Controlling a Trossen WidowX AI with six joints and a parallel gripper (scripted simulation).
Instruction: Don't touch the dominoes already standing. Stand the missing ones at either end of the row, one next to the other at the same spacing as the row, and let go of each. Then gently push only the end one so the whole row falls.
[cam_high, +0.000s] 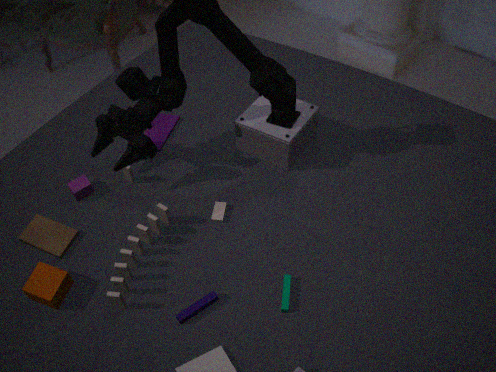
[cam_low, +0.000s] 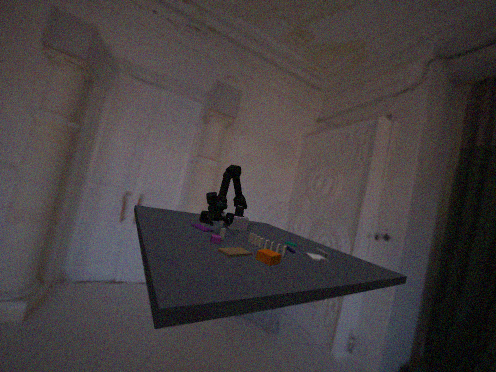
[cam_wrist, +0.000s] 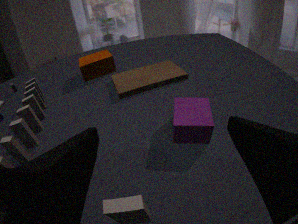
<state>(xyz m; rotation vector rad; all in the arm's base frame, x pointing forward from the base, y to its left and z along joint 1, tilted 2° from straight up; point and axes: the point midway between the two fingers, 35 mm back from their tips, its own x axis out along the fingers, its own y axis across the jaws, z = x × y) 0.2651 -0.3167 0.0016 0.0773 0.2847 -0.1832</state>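
The purple cube is 5 cm ahead of my gripper tip, 5 cm to the right of it and 6 cm below it. Round my gripper tip: purple plate: 21 cm behind, 7 cm below; orange block: 30 cm ahead, 7 cm to the left, 5 cm below; tan flat block: 20 cm ahead, 3 cm to the right, 7 cm below.
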